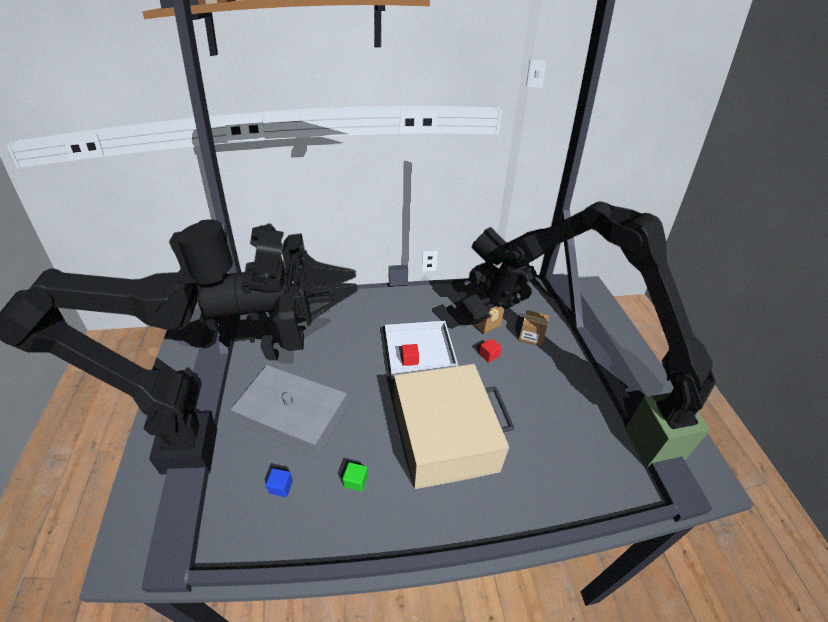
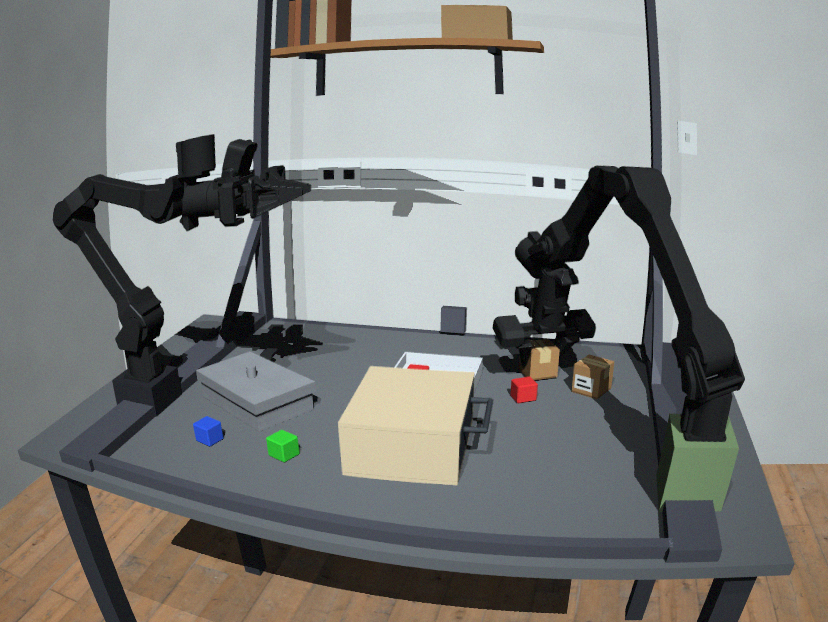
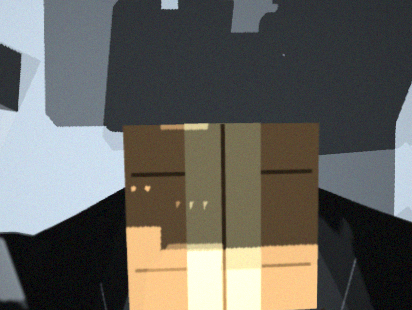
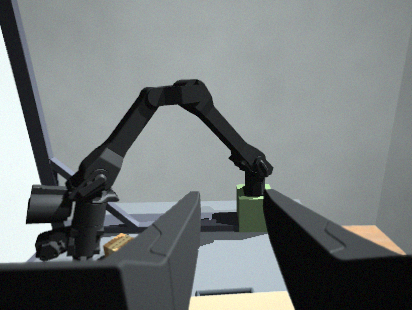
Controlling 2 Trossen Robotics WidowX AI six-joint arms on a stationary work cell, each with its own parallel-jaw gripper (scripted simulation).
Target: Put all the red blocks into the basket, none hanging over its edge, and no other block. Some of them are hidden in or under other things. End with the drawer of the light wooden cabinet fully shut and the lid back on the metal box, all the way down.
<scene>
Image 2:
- left gripper: 538, 364
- right gripper: 306, 189
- grey lid: 256, 384
</scene>
